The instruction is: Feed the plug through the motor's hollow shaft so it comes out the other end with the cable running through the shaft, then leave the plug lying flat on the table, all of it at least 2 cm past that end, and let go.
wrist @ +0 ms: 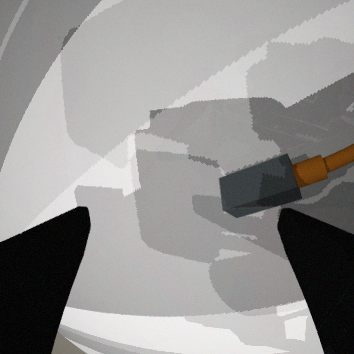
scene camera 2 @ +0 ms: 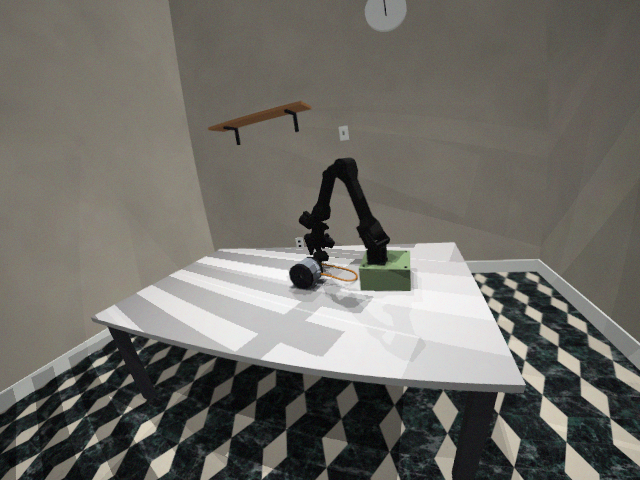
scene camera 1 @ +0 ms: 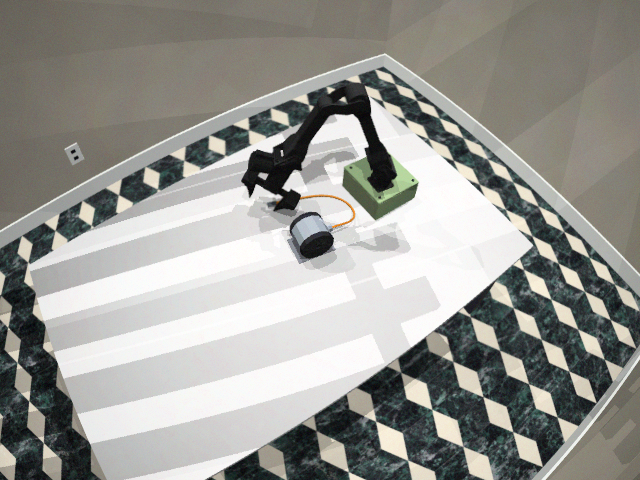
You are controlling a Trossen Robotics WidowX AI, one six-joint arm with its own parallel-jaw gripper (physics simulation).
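Frame: origin at the arm's base, x ahead, y left, z up, level; centimetres.
Where they show: gripper, fingertip midpoint: (wrist: 187, 219) (scene camera 1: 261, 203); arm's base at its link origin: (scene camera 2: 377, 261) (scene camera 1: 380, 182).
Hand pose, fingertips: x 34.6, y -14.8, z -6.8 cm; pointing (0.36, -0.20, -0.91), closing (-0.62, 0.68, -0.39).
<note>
Each offset is from my fingertips to the top centre of the thing. Level surfaces: height alone.
The dark grey plug @(dy +0.9, dx -3.0, dz +0.0 cm) (wrist: 257, 186) (scene camera 1: 271, 204) is beside the motor, outside its shaft; in the wrist view it is ahead of the fingertips, nearer the right finger. The orange cable (wrist: 340, 158) (scene camera 1: 336, 196) (scene camera 2: 355, 275) leaves its right end and curves round to the base side of the motor. The motor @(dy +20.2, dx -7.2, dz +8.2 cm) (scene camera 1: 309, 227) (scene camera 2: 313, 267), a silver cylinder with black ends, lies on its side. Its shaft opening is too small to make out. My gripper (wrist: 187, 219) (scene camera 1: 264, 201) is open and empty, pointing down over the plug area behind the motor. The plug is hidden in scene camera 2.
The arm stands on a green base block (scene camera 1: 361, 190) (scene camera 2: 385, 279) to the right of the motor, close to the cable loop. All stand on a white table @(dz -2.0 cm) (scene camera 1: 206, 351) (scene camera 2: 206, 304) crossed by shadow bands. A wooden shelf (scene camera 2: 258, 116) hangs on the wall.
</note>
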